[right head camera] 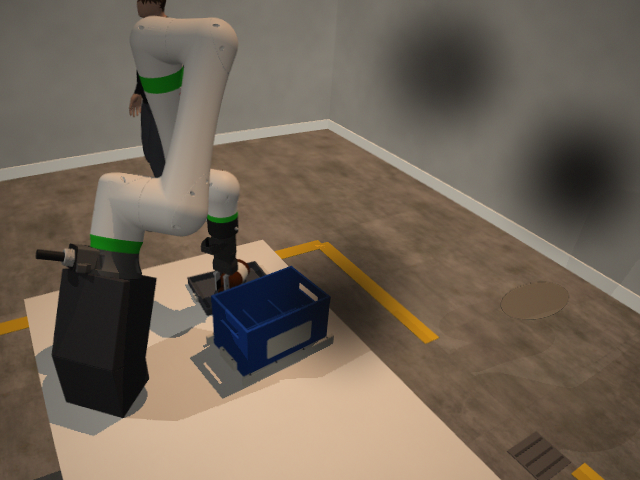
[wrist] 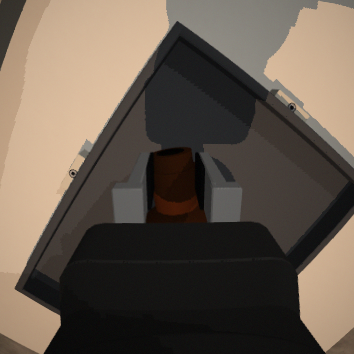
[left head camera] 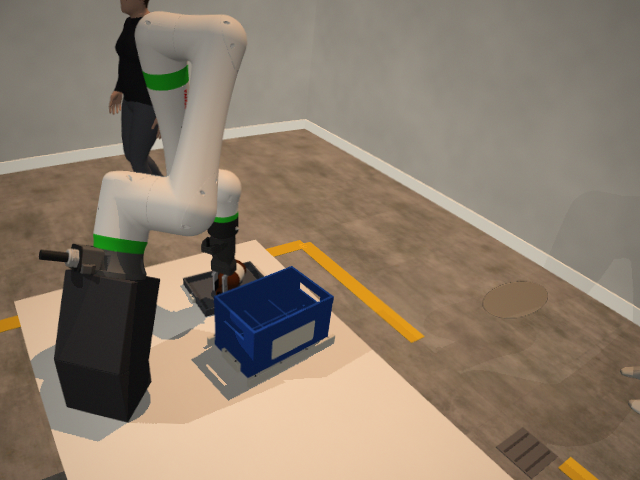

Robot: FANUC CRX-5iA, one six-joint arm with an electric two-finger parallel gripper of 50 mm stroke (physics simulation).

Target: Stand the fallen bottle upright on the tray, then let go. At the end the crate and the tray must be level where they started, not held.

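Places are measured from the arm's base along level axes (x up, y right, z ahead), in millimetres.
Where they show: gripper, between the fingertips: [right head camera: 222, 289] [wrist: 174, 169] [left head camera: 220, 290]; arm's base, origin of its link: [right head camera: 111, 273] [left head camera: 115, 274].
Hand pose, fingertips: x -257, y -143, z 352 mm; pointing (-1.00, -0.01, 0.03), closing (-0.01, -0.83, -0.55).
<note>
Each offset is from my fingertips to the top centre of the thing. Level surfaces: height alone.
The brown bottle @[dx +34, dy -45, dz +51 mm] [left head camera: 235, 277] [right head camera: 238, 274] [wrist: 174, 182] with a white label lies tilted over the dark tray @[dx -21, dy -45, dz +54 mm] [left head camera: 197, 294] [right head camera: 200, 295] [wrist: 122, 107]. In the wrist view its neck is between the two grey fingers, and its body is hidden under the gripper housing. My gripper [left head camera: 220, 283] [right head camera: 222, 281] [wrist: 174, 169] is shut on the bottle's neck, low inside the tray. The tray looks level on the table. The blue crate @[dx +129, dy +250, dz +43 mm] [left head camera: 242, 343] [right head camera: 240, 341] stands upright in front of the tray, apart from the gripper, and hides part of the tray and bottle.
The pale table @[dx -46 mm] [left head camera: 310, 423] [right head camera: 310, 423] carries the crate, the tray and the robot's black base [left head camera: 103, 341] [right head camera: 100, 335]. Small brackets stand at the foot of the crate and at the tray's sides. A person [left head camera: 138, 103] [right head camera: 149, 134] is on the floor behind the arm.
</note>
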